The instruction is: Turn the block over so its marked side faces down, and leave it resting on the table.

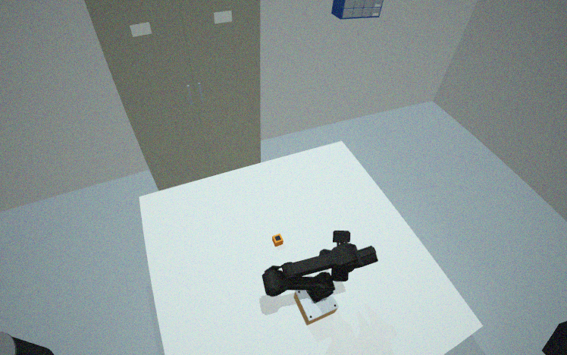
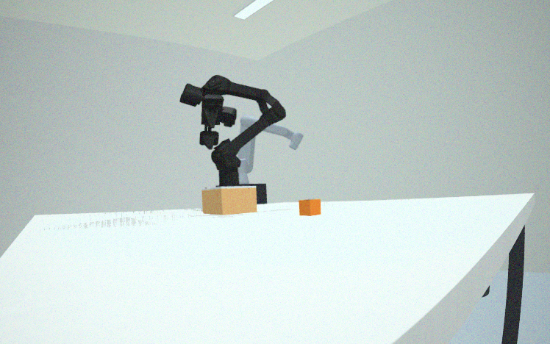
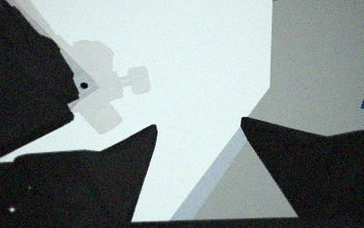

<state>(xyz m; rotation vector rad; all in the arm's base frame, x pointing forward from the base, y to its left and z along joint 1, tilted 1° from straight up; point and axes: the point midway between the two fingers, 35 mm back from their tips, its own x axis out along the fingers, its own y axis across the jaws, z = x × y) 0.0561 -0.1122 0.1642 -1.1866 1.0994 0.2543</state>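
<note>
Now: the orange block 25 cm ahead of my gripper tip, 20 cm below it and 12 cm to the left of it.
</note>
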